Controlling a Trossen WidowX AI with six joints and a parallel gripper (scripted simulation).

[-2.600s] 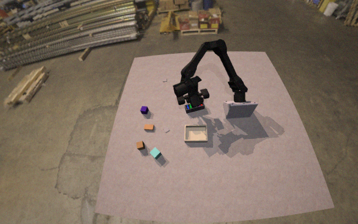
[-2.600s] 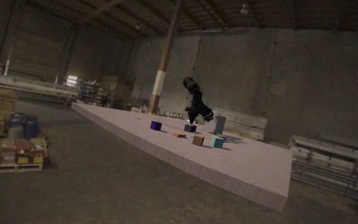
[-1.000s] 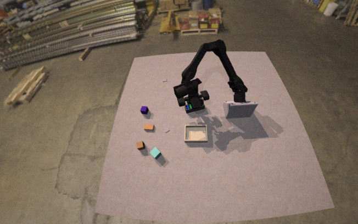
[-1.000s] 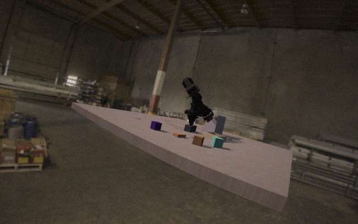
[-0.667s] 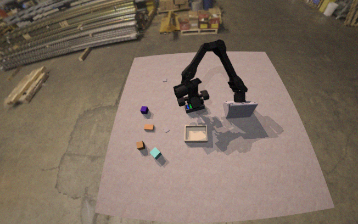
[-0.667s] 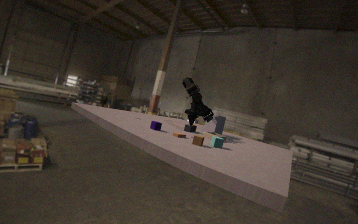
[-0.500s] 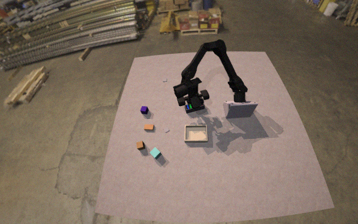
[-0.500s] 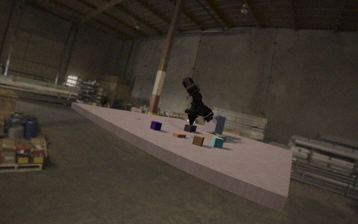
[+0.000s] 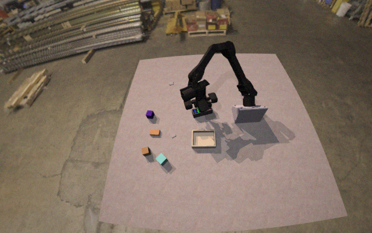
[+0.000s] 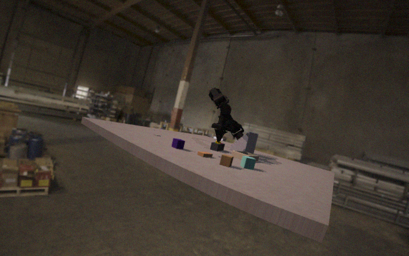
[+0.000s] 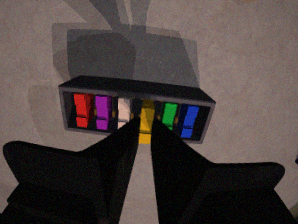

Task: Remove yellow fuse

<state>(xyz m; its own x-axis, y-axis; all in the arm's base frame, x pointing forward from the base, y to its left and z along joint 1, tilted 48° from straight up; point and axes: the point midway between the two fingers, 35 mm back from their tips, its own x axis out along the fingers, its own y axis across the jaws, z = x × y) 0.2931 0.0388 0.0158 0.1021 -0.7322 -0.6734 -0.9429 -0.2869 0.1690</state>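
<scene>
Right now the beige tray is 18 cm to the left of my gripper tip, 4 cm below it and 2 cm behind it. Round my gripper tip: yellow fuse (1 cm below).
</scene>
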